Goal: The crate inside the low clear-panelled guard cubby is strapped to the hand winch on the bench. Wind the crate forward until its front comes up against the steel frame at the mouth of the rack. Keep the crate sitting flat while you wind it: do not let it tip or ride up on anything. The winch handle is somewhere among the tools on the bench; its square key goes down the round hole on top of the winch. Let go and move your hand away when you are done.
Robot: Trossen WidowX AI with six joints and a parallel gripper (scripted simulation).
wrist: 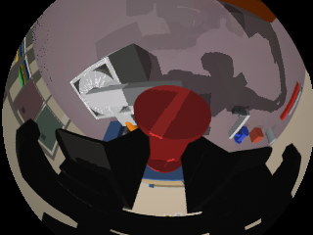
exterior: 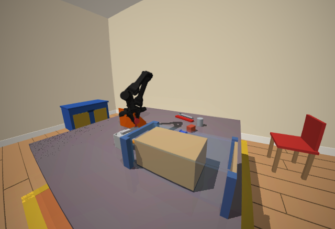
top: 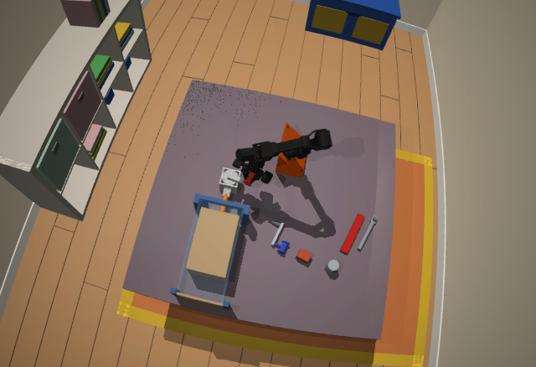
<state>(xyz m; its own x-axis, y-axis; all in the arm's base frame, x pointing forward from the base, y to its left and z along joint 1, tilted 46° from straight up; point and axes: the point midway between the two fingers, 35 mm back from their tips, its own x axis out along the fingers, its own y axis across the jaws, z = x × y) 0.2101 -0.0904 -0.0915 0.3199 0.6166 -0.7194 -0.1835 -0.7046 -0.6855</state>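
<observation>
The blue frame is 14 cm ahead of my gripper tip, 8 cm to the right of it and 2 cm below it. Also, from my gripper tip: winch handle 2 cm behind, 3 cm to the right, 3 cm below; grey winch 3 cm behind, 11 cm to the right, 10 cm below; red grip 1 cm behind.
</observation>
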